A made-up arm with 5 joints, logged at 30 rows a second.
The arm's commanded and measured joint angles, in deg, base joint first. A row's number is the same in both.
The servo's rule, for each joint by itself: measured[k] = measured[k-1] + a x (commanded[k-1-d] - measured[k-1]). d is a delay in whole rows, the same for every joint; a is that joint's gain. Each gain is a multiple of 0.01, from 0.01 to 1. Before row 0 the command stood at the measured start. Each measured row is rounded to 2 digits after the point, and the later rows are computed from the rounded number. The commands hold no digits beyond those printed.
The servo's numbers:
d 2
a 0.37 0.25 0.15 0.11 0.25
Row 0, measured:
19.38, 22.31, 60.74, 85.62, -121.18
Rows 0 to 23, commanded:
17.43, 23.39, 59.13, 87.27, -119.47
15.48, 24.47, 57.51, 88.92, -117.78
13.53, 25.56, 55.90, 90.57, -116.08
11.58, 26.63, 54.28, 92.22, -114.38
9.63, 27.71, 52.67, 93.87, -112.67
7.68, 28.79, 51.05, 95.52, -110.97
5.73, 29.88, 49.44, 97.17, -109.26
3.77, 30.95, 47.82, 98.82, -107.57
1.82, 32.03, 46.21, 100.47, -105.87
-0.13, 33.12, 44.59, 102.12, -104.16
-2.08, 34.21, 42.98, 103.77, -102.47
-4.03, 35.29, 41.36, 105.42, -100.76
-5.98, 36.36, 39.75, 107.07, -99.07
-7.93, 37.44, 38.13, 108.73, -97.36
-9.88, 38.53, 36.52, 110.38, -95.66
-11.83, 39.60, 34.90, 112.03, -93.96
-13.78, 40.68, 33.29, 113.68, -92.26
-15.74, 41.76, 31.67, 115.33, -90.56
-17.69, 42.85, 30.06, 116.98, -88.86
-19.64, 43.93, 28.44, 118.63, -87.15
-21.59, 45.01, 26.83, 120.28, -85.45
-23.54, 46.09, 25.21, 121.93, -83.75
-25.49, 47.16, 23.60, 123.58, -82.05
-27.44, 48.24, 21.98, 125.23, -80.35
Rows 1 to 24, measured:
19.38, 22.31, 60.74, 85.62, -121.18
19.38, 22.31, 60.74, 85.62, -121.18
18.66, 22.58, 60.50, 85.80, -120.75
17.48, 23.05, 60.05, 86.14, -120.01
16.02, 23.68, 59.43, 86.63, -119.03
14.38, 24.42, 58.66, 87.24, -117.87
12.62, 25.24, 57.76, 87.97, -116.57
10.79, 26.13, 56.75, 88.80, -115.17
8.92, 27.07, 55.65, 89.72, -113.69
7.01, 28.04, 54.48, 90.72, -112.16
5.09, 29.04, 53.24, 91.79, -110.59
3.16, 30.06, 51.94, 92.93, -108.98
1.22, 31.10, 50.60, 94.12, -107.35
-0.72, 32.15, 49.21, 95.36, -105.70
-2.67, 33.20, 47.79, 96.65, -104.04
-4.62, 34.26, 46.34, 97.98, -102.37
-6.57, 35.33, 44.87, 99.34, -100.69
-8.52, 36.40, 43.37, 100.74, -99.01
-10.47, 37.47, 41.86, 102.16, -97.32
-12.42, 38.54, 40.33, 103.61, -95.63
-14.37, 39.62, 38.79, 105.08, -93.94
-16.32, 40.70, 37.24, 106.57, -92.24
-18.27, 41.78, 35.68, 108.08, -90.54
-20.22, 42.86, 34.11, 109.60, -88.84

